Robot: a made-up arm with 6 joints. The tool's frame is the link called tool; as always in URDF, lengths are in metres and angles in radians. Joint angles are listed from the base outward.
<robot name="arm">
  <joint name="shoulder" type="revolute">
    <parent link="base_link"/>
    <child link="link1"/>
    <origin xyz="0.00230 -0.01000 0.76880" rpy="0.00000 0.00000 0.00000"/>
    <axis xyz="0 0 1"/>
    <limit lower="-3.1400" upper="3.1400"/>
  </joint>
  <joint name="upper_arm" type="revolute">
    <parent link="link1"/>
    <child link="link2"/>
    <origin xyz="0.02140 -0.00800 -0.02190" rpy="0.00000 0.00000 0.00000"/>
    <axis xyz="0 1 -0.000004"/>
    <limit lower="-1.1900" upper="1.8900"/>
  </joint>
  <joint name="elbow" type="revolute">
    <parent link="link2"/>
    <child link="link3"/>
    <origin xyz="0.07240 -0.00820 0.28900" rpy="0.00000 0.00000 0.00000"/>
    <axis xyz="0 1 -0.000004"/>
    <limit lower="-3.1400" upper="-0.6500"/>
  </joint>
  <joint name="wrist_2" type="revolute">
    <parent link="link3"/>
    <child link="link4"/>
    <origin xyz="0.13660 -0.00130 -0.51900" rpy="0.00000 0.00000 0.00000"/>
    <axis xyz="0 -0.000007 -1"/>
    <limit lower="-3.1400" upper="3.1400"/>
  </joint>
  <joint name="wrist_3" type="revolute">
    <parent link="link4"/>
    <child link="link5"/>
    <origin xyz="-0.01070 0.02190 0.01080" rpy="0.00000 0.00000 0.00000"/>
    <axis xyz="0 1 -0.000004"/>
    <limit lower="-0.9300" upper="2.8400"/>
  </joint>
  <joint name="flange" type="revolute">
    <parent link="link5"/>
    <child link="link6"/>
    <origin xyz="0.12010 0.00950 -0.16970" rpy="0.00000 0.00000 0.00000"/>
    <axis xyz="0 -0.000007 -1"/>
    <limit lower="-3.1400" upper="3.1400"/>
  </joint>
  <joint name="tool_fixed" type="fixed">
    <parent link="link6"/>
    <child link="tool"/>
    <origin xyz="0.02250 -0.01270 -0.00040" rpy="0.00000 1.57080 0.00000"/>
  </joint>
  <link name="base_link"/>
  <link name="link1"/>
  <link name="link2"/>
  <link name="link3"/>
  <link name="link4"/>
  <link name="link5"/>
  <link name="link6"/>
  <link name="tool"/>
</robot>
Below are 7 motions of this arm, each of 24 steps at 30 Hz.
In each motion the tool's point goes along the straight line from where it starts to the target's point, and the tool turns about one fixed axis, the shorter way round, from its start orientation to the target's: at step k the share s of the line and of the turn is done. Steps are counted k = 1, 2, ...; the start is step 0. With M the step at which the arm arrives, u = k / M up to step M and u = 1 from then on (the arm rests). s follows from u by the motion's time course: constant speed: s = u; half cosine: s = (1 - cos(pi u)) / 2; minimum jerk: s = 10 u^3 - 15 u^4 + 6 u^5.
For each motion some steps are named. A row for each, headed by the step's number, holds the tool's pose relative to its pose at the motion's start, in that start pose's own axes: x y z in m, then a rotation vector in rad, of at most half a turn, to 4 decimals.
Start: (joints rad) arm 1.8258 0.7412 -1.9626 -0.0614 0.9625 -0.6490
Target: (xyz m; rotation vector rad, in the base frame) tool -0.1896 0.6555 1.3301 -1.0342 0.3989 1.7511
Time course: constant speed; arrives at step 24
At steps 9, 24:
9: -0.2457 0.0196 -0.0408 0.1589 -0.1333 -0.0659
24: -0.6551 0.0521 -0.1089 0.4236 -0.3554 -0.1757

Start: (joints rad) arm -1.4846 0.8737 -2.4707 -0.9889 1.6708 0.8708
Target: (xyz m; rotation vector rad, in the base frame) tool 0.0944 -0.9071 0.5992 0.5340 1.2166 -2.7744
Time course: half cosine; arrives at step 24
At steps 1, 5, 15, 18, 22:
1: 0.0001 0.0010 -0.0012 -0.0003 -0.0005 -0.0009
5: 0.0019 0.0240 -0.0299 -0.0079 -0.0128 -0.0217
15: 0.0126 0.1605 -0.2002 -0.0526 -0.0857 -0.1449
18: 0.0156 0.1982 -0.2472 -0.0649 -0.1058 -0.1789
22: 0.0180 0.2282 -0.2846 -0.0748 -0.1218 -0.2060

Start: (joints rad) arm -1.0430 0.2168 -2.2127 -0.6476 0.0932 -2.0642
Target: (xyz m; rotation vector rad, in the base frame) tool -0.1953 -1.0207 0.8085 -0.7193 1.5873 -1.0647
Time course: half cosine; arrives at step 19
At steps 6, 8, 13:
6: -0.0270 0.2189 0.0570 0.2215 0.0572 0.2525
8: -0.0450 0.3645 0.0949 0.3689 0.0953 0.4204
13: -0.0923 0.7473 0.1945 0.7564 0.1955 0.8620

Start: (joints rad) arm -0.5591 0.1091 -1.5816 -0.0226 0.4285 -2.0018
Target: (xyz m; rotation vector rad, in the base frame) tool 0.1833 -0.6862 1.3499 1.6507 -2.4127 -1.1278
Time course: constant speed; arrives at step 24
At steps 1, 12, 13, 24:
1: -0.0168 0.0084 -0.0201 -0.0345 0.0180 0.0543
12: -0.2018 0.1013 -0.2406 -0.4145 0.2157 0.6514
13: -0.2186 0.1097 -0.2607 -0.4490 0.2337 0.7057
24: -0.4036 0.2025 -0.4812 -0.8289 0.4315 1.3028

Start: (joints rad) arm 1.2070 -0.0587 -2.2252 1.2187 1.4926 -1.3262
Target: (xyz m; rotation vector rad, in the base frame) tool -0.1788 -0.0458 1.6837 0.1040 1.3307 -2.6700
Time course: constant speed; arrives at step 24
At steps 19, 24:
19: -0.1542 0.3586 0.2745 -0.4075 -0.4428 0.4181
24: -0.1948 0.4530 0.3467 -0.5147 -0.5593 0.5281

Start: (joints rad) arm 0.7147 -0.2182 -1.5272 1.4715 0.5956 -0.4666
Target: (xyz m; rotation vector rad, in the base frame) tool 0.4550 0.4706 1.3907 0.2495 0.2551 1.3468
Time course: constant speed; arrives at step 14
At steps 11, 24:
11: 0.0046 0.0875 -0.0466 -0.4665 0.1084 -0.0227
24: 0.0059 0.1114 -0.0593 -0.5937 0.1379 -0.0289

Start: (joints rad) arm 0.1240 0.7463 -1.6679 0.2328 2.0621 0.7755
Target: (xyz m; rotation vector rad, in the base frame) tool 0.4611 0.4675 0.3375 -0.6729 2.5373 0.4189
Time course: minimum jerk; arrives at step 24
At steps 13, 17, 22, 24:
13: 0.1594 0.1890 -0.0660 -0.5837 -0.1349 -0.2811
17: 0.2339 0.2774 -0.0968 -0.8564 -0.1980 -0.4124
22: 0.2745 0.3255 -0.1136 -1.0051 -0.2324 -0.4840
24: 0.2759 0.3272 -0.1142 -1.0102 -0.2336 -0.4865

